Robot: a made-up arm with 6 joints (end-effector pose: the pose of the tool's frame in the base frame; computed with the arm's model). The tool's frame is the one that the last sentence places.
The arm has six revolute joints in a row. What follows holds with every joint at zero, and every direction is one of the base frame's. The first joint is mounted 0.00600 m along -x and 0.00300 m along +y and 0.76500 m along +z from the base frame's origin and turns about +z. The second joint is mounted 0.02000 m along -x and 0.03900 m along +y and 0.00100 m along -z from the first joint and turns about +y. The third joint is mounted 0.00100 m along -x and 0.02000 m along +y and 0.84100 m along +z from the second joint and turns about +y. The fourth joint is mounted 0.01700 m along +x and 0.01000 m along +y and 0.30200 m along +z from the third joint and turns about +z. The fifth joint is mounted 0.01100 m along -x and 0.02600 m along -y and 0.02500 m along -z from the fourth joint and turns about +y. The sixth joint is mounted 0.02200 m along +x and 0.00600 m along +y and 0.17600 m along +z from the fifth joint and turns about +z. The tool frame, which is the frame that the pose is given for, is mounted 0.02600 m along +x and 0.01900 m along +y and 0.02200 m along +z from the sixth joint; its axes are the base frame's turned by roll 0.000, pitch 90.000 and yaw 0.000 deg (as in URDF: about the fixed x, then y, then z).
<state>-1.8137 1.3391 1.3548 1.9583 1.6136 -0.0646</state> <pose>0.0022 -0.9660 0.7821 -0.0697 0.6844 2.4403</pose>
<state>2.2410 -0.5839 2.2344 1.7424 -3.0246 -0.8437</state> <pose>0.2539 -0.3050 1.4001 1.0483 2.5927 0.6938</pose>
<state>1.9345 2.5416 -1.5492 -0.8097 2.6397 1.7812</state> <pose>-0.2215 0.5474 0.0627 -0.6352 -2.1838 -0.1447</pose>
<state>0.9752 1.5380 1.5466 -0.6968 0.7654 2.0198</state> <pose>0.4184 0.6066 0.3629 -0.8356 -1.7125 0.2763</pose>
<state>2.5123 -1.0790 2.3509 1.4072 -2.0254 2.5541</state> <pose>0.5367 -0.2481 1.2058 -0.3839 1.6895 -2.1653</pose>
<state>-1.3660 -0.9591 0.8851 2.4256 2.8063 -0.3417</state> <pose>-0.0688 0.6984 1.3201 1.1755 -1.5717 1.0822</pose>
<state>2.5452 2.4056 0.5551 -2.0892 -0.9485 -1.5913</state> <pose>-0.6037 0.1419 -0.2860 -0.6308 -1.2842 0.6615</pose>
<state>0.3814 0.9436 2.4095 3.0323 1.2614 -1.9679</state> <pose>0.6422 0.4142 0.9219 0.1493 -2.1041 -1.2387</pose>
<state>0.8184 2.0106 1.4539 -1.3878 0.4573 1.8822</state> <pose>0.3848 0.4164 -0.0168 -0.1673 -1.4528 0.7690</pose>
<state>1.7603 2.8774 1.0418 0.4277 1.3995 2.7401</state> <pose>-0.0931 -0.1791 -0.1392 2.2676 1.6370 -0.6619</pose>
